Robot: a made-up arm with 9 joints. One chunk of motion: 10 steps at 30 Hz.
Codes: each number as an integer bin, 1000 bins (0 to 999) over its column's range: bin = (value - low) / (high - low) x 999, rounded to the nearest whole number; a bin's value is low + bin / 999 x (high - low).
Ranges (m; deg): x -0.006..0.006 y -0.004..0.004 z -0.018..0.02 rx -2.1..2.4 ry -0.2..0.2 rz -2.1..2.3
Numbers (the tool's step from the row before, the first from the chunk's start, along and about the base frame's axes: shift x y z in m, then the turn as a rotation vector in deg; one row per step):
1: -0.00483 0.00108 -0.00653 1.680 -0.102 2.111
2: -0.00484 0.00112 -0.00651 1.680 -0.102 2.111
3: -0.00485 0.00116 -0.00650 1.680 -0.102 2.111
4: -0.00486 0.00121 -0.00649 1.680 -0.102 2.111
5: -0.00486 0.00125 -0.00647 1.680 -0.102 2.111
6: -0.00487 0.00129 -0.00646 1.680 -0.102 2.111
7: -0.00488 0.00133 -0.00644 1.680 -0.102 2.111
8: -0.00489 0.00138 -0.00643 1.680 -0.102 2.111
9: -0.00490 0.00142 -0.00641 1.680 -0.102 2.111
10: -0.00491 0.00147 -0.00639 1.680 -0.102 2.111
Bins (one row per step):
1: 97 634 302 839 245 956
2: 97 639 302 839 245 956
3: 96 644 302 839 245 956
4: 95 651 303 839 245 956
5: 95 656 303 839 245 956
6: 94 661 303 839 245 956
7: 93 666 304 839 245 956
8: 92 672 304 839 245 956
9: 92 677 305 839 245 956
10: 91 683 305 839 245 956

